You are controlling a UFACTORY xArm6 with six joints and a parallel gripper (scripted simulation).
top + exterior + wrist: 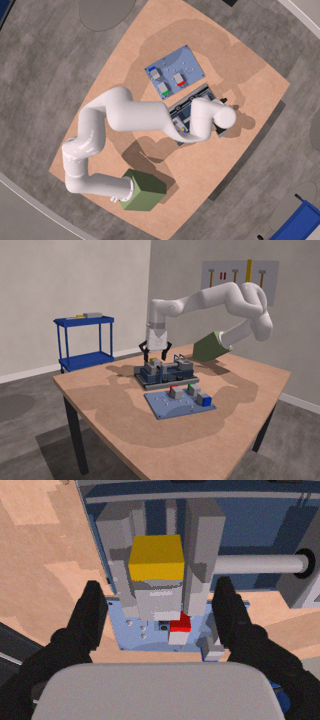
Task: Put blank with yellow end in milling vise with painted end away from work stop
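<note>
Right now the yellow-ended blank is 20 mm below my hand. The rest, counted from my hand: hosed block (160 mm behind, 60 mm to the left, 40 mm below); fixed jaw (40 mm below, 30 mm ahead, 10 mm to the right); moving jaw (40 mm below, 30 mm behind, 10 mm to the left).
</note>
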